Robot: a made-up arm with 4 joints.
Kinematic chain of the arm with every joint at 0, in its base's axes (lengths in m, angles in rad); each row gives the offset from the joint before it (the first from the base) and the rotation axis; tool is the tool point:
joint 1: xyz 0 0 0.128 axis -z
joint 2: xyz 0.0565 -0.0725 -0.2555 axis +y
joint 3: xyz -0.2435 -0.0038 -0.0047 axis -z
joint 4: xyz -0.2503 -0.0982 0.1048 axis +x
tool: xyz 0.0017 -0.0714 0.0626
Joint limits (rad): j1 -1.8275..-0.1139 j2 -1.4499..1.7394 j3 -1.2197..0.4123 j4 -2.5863..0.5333
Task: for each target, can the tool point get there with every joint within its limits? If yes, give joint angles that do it. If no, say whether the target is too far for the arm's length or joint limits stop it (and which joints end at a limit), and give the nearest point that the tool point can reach.
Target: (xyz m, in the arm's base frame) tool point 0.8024 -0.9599 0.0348
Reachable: no: too far | nearest point 0.3288 -0.4074 -0.0546 | short by 0.733 m
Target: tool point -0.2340 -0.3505 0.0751
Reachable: yes | joints -0.6988 0.1695 -0.1445 -2.1896
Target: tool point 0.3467 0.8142 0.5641
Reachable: no: too far | nearest point 0.1770 0.3685 0.3003 | short by 0.545 m
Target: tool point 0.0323 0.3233 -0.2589
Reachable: no: joint limits stop it (at a limit: joint 1, joint 2, joint 3) | nearest point 0.2971 0.3245 0.0089 | short by 0.377 m
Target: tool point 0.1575 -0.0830 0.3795
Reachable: yes | joints -1.5880 0.9242 -0.0227 -1.1070
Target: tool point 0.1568 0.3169 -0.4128
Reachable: no: joint limits stop it (at a limit: joint 1, joint 2, joint 3, joint 4) | nearest point 0.3180 0.0146 -0.4397 | short by 0.344 m
